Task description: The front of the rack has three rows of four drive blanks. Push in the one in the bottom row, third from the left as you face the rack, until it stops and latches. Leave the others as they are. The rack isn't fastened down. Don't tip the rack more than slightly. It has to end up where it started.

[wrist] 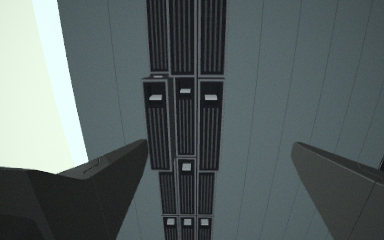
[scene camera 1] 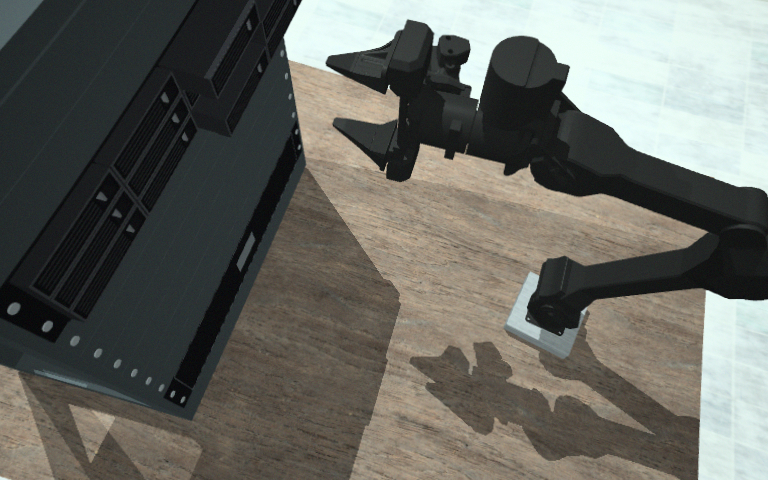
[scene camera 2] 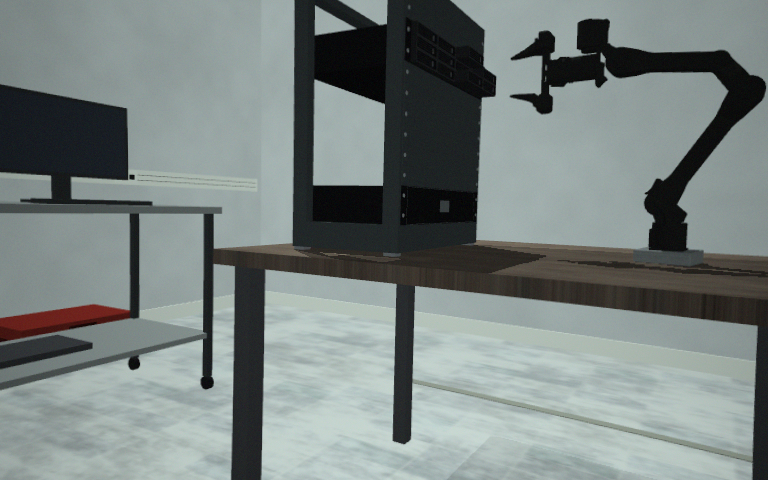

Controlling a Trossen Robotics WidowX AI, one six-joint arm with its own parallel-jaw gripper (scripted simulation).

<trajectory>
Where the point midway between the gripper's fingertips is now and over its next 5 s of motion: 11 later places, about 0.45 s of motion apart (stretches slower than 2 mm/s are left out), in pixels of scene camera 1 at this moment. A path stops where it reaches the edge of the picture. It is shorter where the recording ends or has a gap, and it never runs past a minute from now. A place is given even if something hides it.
The gripper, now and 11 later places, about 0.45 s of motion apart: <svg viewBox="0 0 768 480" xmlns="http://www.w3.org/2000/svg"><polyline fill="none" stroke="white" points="330,93 293,102 259,96 255,94 254,91 244,89 238,88 232,86 228,85 225,84 224,84 221,83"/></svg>
</trajectory>
